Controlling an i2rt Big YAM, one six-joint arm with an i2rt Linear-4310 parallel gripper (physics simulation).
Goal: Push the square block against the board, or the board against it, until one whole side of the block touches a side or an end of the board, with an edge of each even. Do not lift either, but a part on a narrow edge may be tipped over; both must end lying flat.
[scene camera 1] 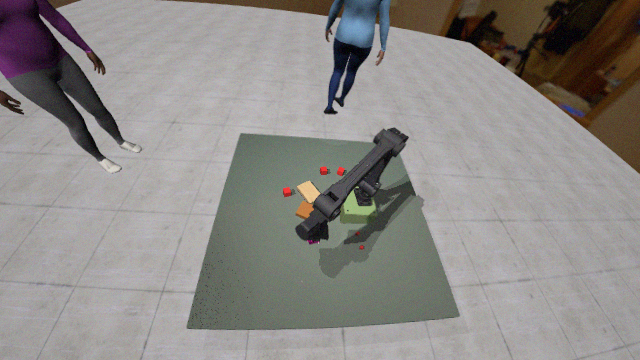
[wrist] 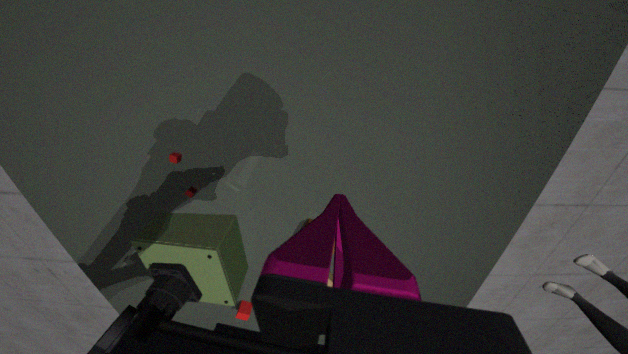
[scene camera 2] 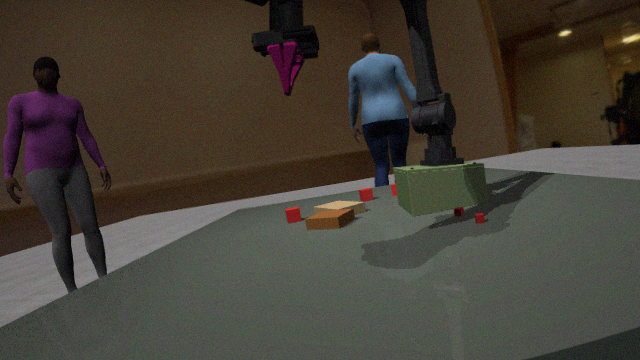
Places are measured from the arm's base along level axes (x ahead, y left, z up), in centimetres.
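Pixels of known places: gripper, fingertip midpoint: [scene camera 1: 309, 242] [wrist: 338, 201] [scene camera 2: 287, 94]; arm's base, link origin: [scene camera 1: 362, 197] [wrist: 178, 280] [scene camera 2: 441, 164].
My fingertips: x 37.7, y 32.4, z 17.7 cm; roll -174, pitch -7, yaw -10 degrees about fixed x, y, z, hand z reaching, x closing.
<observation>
For each thing: its top centre in the pictures, then the offset to it from my fingertips.
- orange-brown square block, top centre: [scene camera 2: 329, 213] [scene camera 1: 306, 209] dz -25.2, dx -4.4, dy -31.1 cm
- pale wooden board, top centre: [scene camera 2: 337, 204] [scene camera 1: 309, 191] dz -25.2, dx -7.9, dy -44.5 cm
The orange-brown square block [scene camera 1: 304, 210] [scene camera 2: 330, 219] lies flat on the mat, left of the green base. The pale wooden board [scene camera 1: 308, 191] [scene camera 2: 345, 205] lies flat just behind it. The two are very close; whether a whole side touches cannot be told, and the arm hides part of both in scene camera 1. In the wrist view the fingers hide nearly all of both. My gripper [scene camera 2: 287, 93] [wrist: 338, 201] has magenta fingers, is shut and empty, and hangs high above the mat. In scene camera 1 its fingers are mostly hidden under the wrist.
The arm stands on a green base [scene camera 1: 357, 215] [scene camera 2: 440, 190] [wrist: 192, 270]. Red cubes lie near the board, one to its left [scene camera 1: 287, 192] [scene camera 2: 293, 215] and others behind it [scene camera 1: 324, 170] [scene camera 2: 366, 194]. Two small red cubes [scene camera 1: 361, 247] [scene camera 2: 480, 218] [wrist: 175, 157] lie in front of the base. Two people stand beyond the mat.
</observation>
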